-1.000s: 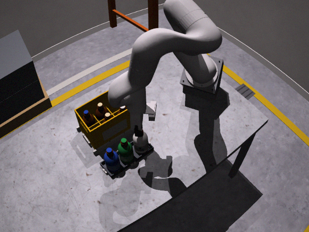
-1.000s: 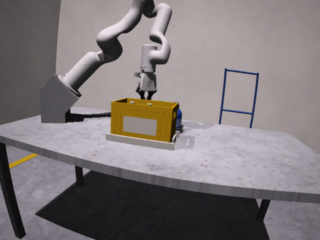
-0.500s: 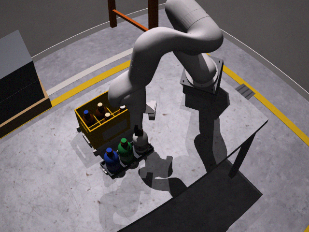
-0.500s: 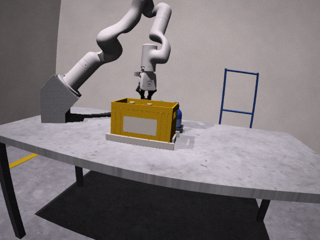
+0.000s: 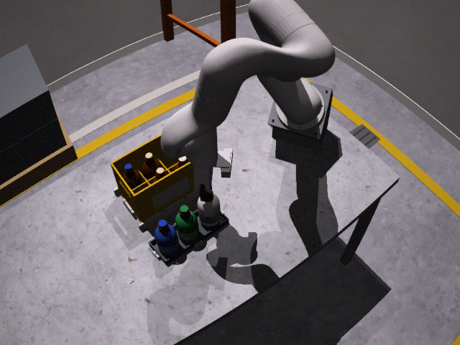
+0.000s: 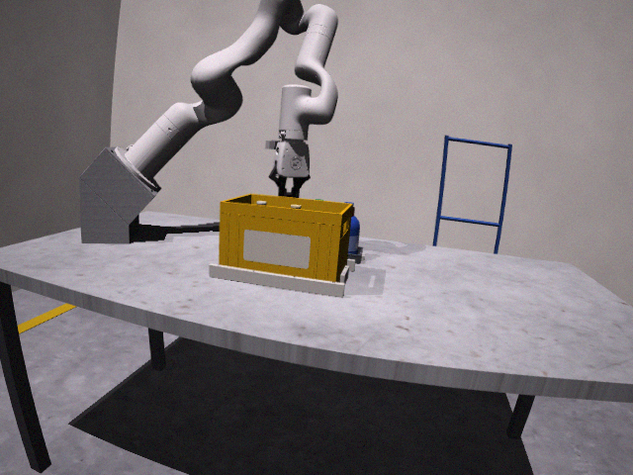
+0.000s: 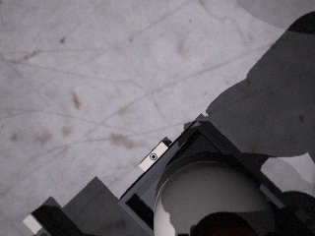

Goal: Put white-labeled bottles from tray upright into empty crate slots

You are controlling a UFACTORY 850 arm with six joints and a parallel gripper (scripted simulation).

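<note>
Now: the white-labeled bottle 70 mm below my hand. Round my hand: crate (200 mm to the right, 100 mm ahead, 80 mm below); then green bottle (90 mm ahead, 80 mm below, 20 mm to the left); then blue bottle (170 mm ahead, 80 mm below, 40 mm to the left).
</note>
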